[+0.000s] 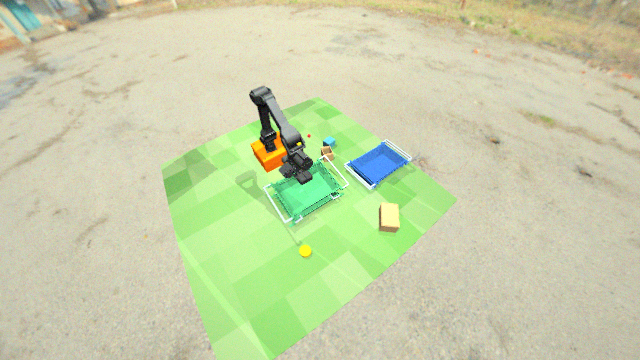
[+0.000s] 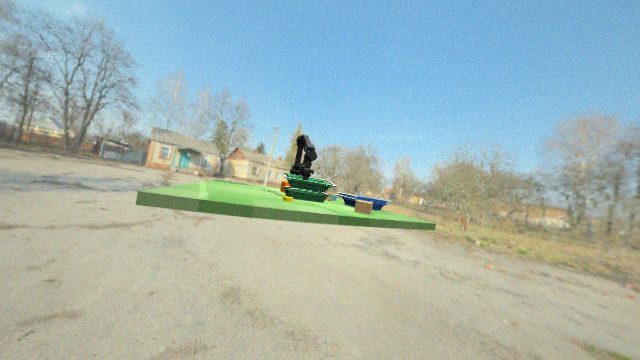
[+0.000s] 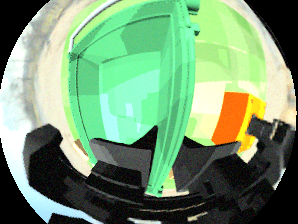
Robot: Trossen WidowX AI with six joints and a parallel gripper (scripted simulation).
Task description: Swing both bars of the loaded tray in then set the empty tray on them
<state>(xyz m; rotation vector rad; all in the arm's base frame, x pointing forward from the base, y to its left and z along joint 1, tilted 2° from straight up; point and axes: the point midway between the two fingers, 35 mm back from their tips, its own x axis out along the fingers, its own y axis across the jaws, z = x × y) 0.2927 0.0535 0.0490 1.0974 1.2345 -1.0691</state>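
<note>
My gripper tip is 8 cm short of the green tray, 2 cm below it and 1 cm to the right of it. The rest, counted from my gripper tip: small box 24 cm to the left, 16 cm behind, 9 cm below; then cyan cube 30 cm to the left, 25 cm behind, 8 cm below.
</note>
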